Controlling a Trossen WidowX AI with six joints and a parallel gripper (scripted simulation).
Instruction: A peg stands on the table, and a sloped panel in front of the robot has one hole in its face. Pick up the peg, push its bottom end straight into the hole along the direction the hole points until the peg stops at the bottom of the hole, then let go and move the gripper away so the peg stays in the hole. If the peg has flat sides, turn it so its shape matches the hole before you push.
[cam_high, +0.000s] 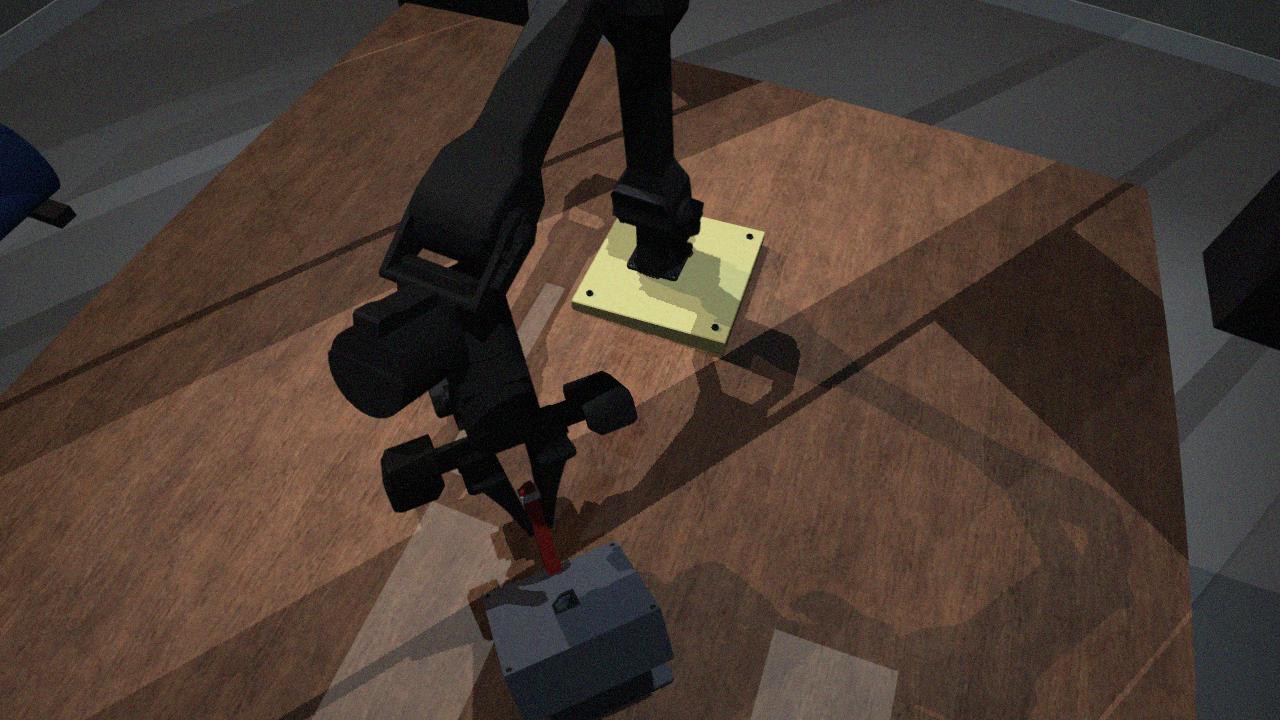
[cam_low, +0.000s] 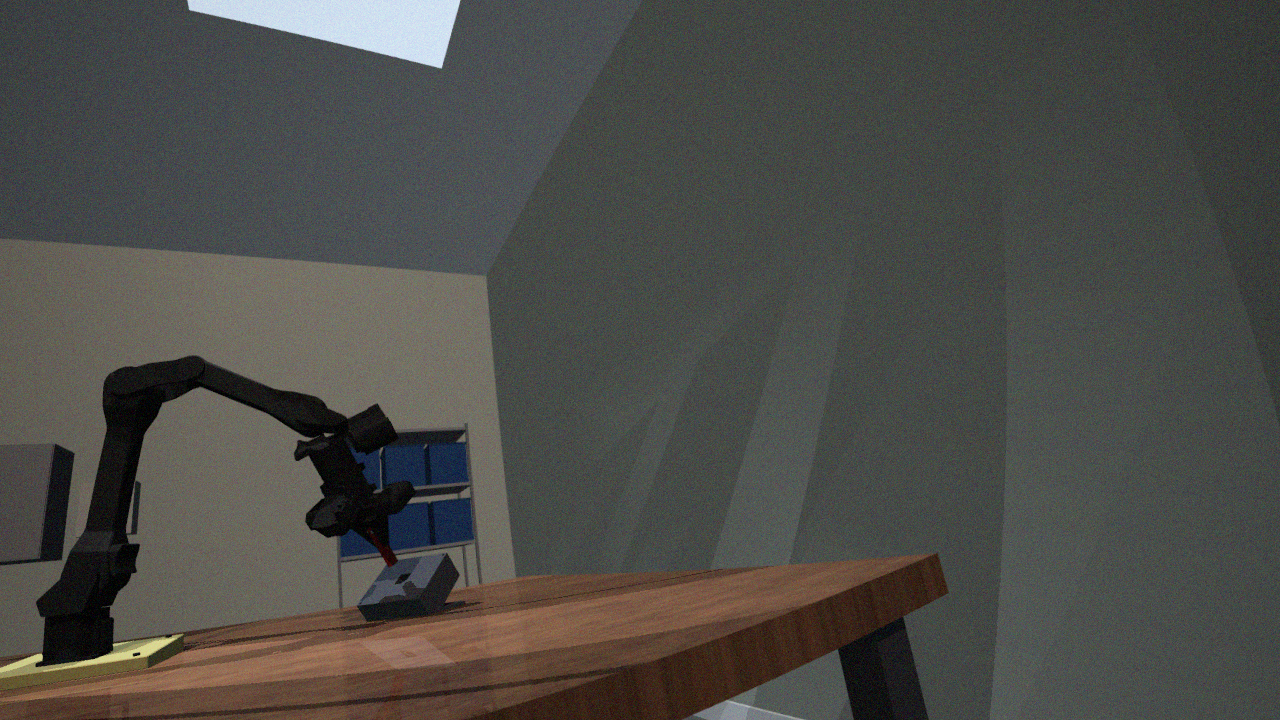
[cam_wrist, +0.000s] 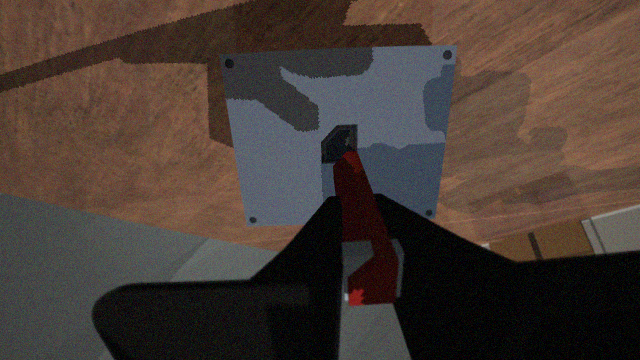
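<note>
Right now my gripper tip is 40 mm short of the grey sloped panel, 40 mm to the right of it and 80 mm above it. Round my gripper tip: red peg 10 mm behind, 10 mm to the right, 10 mm above.
</note>
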